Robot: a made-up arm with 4 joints.
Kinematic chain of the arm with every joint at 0, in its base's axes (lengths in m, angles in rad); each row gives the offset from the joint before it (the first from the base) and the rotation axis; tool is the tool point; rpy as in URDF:
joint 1: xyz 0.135 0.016 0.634 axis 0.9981 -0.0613 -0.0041
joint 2: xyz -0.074 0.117 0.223 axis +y
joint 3: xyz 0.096 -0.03 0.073 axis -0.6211 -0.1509 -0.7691
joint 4: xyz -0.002 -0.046 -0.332 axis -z
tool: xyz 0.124 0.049 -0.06 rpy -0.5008 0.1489 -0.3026
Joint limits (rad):
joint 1: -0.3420..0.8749
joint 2: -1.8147..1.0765
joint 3: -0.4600..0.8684
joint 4: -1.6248..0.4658
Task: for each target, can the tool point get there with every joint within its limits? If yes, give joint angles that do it. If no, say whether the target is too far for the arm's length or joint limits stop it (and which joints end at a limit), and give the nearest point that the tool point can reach.
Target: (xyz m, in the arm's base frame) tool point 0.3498 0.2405 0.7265
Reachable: yes | joints -0.1014 -1.0793 -0.2001 -1.3773
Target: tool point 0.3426 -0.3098 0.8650
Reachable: yes | joints 0.6813 -1.4196 0.7169 -0.2536
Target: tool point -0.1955 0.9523 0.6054
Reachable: no: too far | nearest point -0.1653 0.2957 0.6267 | short by 0.658 m
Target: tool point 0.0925 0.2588 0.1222
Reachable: no: joint limits stop it (at a limit: joint 1, joint 3) | nearest point 0.0808 0.1821 0.4375 | short by 0.325 m
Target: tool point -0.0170 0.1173 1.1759
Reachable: no: joint limits stop it (at a limit: joint 1, joint 2) | nearest point 0.2600 0.0137 1.1199 | short by 0.301 m
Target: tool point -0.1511 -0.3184 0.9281
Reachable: no: joint limits stop it (at a limit: joint 1, joint 2, joint 3, joint 4) | nearest point -0.0469 -0.1946 0.7167 | short by 0.266 m
